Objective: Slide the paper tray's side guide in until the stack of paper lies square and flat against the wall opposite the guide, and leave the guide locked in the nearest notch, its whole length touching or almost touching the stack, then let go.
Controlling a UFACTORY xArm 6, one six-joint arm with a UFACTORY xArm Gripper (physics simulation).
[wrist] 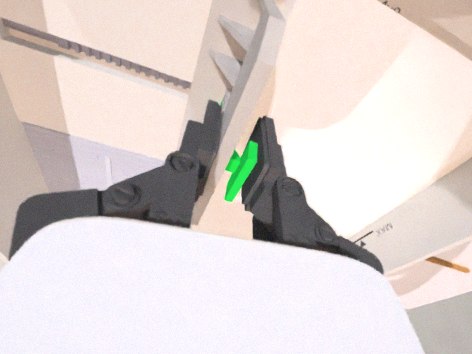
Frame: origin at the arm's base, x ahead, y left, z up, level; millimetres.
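Seen in the pictures: gripper, fingertip midpoint: (pixel 232 130).
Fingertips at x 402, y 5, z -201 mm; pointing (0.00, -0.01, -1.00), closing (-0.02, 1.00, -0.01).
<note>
A point is followed by its place in that frame.
The side guide (pixel 257 62) {x 353, y -2, z -168 mm} is a long pale grey upright plate running from the top centre down between my fingers, with triangular ribs on its left. A bright green latch tab (pixel 245 170) {x 395, y 10, z -165 mm} stands at its lower part, close beside the right finger. My gripper (pixel 232 130) {x 402, y 5, z -201 mm} is partly open and straddles the guide and the tab, gripping neither firmly. The pale paper stack (pixel 345 100) {x 367, y 55, z -205 mm} lies right of the guide; the tray wall (pixel 420 217) {x 418, y 156, z -188 mm} with a MAX mark runs along its lower right edge. The stack's contact along the guide is partly hidden. Whether the latch sits in a notch cannot be seen.
A dark notched slot (pixel 120 62) {x 402, y -69, z -239 mm} crosses the tray floor left of the guide and runs towards its base. A grey-violet surface (pixel 135 162) {x 477, y -56, z -228 mm} shows at the lower left behind the left finger. A small orange bar (pixel 447 264) {x 559, y 431, z -241 mm} lies beyond the wall at the right.
</note>
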